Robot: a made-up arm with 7 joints. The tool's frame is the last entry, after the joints. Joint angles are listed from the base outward. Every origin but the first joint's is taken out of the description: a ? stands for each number. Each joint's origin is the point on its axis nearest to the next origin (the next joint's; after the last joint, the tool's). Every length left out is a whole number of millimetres.
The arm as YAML. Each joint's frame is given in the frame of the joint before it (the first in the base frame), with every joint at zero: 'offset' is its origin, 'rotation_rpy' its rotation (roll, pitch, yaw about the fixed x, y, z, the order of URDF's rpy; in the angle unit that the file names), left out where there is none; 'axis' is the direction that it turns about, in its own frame. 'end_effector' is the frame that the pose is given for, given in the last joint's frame.
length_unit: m
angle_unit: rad
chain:
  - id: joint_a
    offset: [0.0, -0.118, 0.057]
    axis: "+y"
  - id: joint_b
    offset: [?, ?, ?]
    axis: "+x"
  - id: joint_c
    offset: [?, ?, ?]
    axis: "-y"
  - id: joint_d
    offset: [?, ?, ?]
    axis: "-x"
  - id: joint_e
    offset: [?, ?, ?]
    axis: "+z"
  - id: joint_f
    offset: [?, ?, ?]
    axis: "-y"
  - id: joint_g
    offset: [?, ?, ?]
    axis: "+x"
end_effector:
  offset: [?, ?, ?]
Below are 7 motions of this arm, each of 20 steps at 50 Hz.
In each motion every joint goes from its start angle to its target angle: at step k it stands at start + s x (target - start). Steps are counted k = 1, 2, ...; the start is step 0. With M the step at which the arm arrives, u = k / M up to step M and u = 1 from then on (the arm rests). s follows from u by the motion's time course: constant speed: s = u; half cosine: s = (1 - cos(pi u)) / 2; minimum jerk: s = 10 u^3 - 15 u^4 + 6 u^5.
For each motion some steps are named. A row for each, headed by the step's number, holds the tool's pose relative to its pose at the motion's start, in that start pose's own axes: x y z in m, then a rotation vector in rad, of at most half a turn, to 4 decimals.
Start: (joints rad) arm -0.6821 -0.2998 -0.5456 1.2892 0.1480 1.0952 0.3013
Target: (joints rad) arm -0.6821 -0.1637 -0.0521 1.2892 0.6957 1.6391 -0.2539
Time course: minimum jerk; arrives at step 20
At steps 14, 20:
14: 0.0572 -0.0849 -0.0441 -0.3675 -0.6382 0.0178
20: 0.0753 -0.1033 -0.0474 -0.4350 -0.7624 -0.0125

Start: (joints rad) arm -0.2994 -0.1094 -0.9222 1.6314 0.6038 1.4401 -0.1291
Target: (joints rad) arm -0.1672 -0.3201 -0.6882 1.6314 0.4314 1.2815 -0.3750
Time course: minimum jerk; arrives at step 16
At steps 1, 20:
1: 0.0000 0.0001 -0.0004 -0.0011 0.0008 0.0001
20: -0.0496 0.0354 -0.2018 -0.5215 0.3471 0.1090

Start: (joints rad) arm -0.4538 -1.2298 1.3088 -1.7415 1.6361 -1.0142 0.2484
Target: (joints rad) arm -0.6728 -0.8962 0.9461 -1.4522 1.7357 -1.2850 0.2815
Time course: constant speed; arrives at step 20
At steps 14, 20:
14: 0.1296 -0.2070 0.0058 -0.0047 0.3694 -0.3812
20: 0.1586 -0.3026 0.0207 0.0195 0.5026 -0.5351

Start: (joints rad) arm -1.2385 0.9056 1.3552 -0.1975 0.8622 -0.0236 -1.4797
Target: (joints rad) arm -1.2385 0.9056 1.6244 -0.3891 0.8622 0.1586 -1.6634
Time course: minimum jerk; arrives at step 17
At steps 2, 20:
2: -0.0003 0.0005 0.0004 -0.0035 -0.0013 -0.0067
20: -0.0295 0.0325 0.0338 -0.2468 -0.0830 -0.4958

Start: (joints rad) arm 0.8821 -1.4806 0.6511 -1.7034 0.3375 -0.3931 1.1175
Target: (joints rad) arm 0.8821 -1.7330 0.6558 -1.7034 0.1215 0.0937 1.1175
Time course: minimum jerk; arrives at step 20
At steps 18, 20:
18: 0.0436 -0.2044 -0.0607 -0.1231 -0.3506 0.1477
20: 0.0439 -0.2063 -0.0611 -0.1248 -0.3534 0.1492

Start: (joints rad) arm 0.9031 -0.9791 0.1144 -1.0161 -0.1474 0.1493 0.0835
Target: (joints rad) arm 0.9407 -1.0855 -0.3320 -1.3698 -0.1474 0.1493 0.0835
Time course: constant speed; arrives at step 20
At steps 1, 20:
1: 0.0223 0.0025 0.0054 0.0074 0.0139 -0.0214
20: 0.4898 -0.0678 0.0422 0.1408 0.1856 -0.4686

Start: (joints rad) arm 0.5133 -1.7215 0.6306 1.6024 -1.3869 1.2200 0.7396
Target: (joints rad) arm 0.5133 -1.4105 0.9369 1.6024 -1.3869 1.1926 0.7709
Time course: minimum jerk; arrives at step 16
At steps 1, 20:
1: 0.0002 -0.0001 -0.0006 -0.0007 0.0006 -0.0004
20: 0.0215 -0.1016 -0.2507 -0.3125 0.2548 -0.1470

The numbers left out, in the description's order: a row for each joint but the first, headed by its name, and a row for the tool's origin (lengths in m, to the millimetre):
joint_b: 0.093 0.0 -0.046
joint_c: 0.0 0.434 -0.004
joint_d: 0.084 0.0 0.238
joint_e: 0.0 0.384 0.014
joint_f: -0.037 0.384 0.0
joint_g: -0.146 0.0 -0.027
tool: 0.0 0.086 0.04

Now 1 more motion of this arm.
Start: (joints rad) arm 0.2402 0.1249 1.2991 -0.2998 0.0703 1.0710 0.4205
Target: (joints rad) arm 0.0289 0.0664 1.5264 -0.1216 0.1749 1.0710 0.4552
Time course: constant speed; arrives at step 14
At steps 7, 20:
7: -0.1454 -0.0036 0.0638 0.0885 -0.1122 0.2231
20: -0.2852 -0.0439 0.0928 0.1544 -0.2246 0.4477

